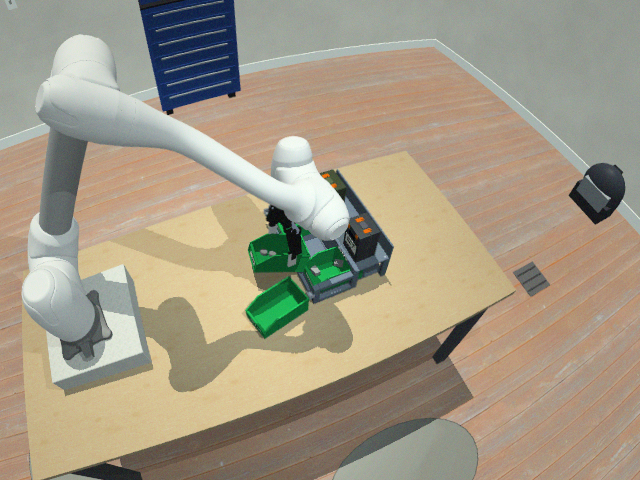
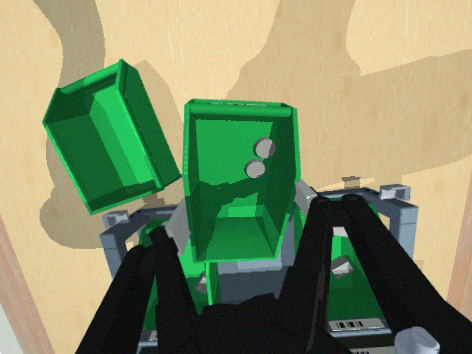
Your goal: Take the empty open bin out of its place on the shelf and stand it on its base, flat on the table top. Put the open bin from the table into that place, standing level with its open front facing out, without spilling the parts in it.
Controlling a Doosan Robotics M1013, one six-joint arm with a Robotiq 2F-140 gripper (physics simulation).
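Places are measured from the arm's base along level axes (x back, y up, z left), in metres.
Where they show: gripper, fingertip midpoint: (image 1: 281, 251) (image 2: 239, 195); arm's base, link origin: (image 1: 81, 325).
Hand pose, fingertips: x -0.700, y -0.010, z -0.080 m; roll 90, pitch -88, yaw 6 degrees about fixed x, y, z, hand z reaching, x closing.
Things, the pixels of their centre, and the offset from my fingertips. "pt": a spot on its surface instead.
- green open bin, body centre: (image 2: 237, 185) (image 1: 278, 253) dx +0.011, dy +0.000, dz +0.001 m
- empty green bin, body centre: (image 2: 115, 137) (image 1: 277, 307) dx +0.105, dy -0.043, dz -0.148 m
- grey shelf, surface spot: (image 2: 408, 230) pt dx -0.085, dy +0.005, dz +0.181 m
- green bin with parts, body centre: (image 2: 182, 278) (image 1: 333, 267) dx -0.123, dy -0.036, dz -0.121 m
My gripper (image 1: 292, 257) (image 2: 239, 195) is shut on a green open bin (image 1: 281, 262) (image 2: 227, 150), one finger on each side wall. Two round grey parts (image 1: 267, 252) (image 2: 260, 158) lie inside it, near its open front. The bin is above the table, its back end at the shelf's front edge between two shelf bins; its exact tilt is hard to tell. The empty green bin (image 1: 276, 308) (image 2: 117, 140) stands on its base on the table, beside the shelf. The grey shelf (image 1: 336, 286) (image 2: 408, 230) has a vacant middle place, partly hidden by the arm and the held bin.
A green bin with parts (image 1: 328, 267) (image 2: 196, 267) sits on one side of the middle place, and another (image 2: 361, 295) on the other side. Two black boxes with orange tops (image 1: 361, 240) (image 1: 334, 184) stand on the shelf's rear part. Shelf posts rise close to the fingers.
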